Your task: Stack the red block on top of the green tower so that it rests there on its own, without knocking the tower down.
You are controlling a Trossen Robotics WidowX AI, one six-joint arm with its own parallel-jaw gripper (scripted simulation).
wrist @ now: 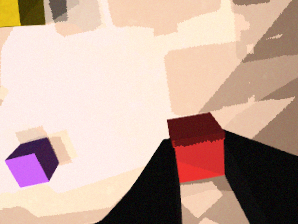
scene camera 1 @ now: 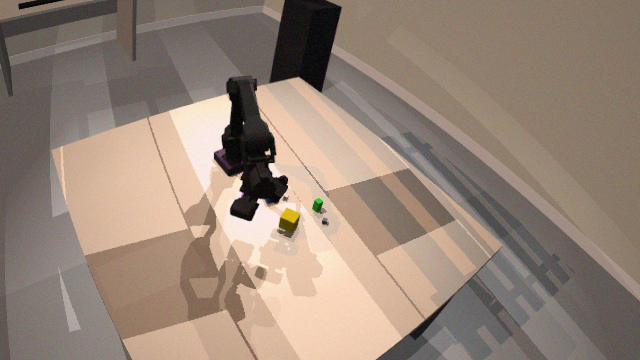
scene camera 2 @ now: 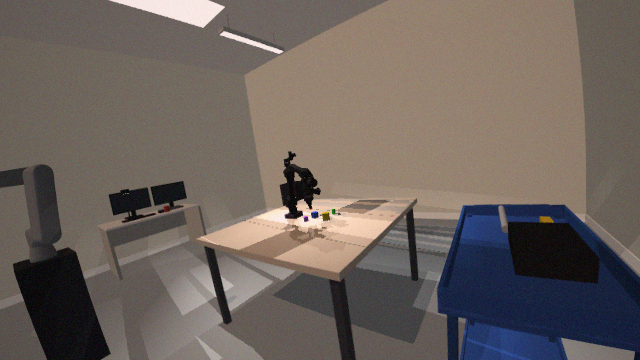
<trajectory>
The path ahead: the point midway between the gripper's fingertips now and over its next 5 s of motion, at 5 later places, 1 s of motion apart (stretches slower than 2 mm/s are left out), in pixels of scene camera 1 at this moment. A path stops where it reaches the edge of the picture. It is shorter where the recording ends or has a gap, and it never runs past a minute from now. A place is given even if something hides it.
My gripper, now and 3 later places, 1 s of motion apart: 249, 214; 296, 200; 323, 186; 319, 198
</trajectory>
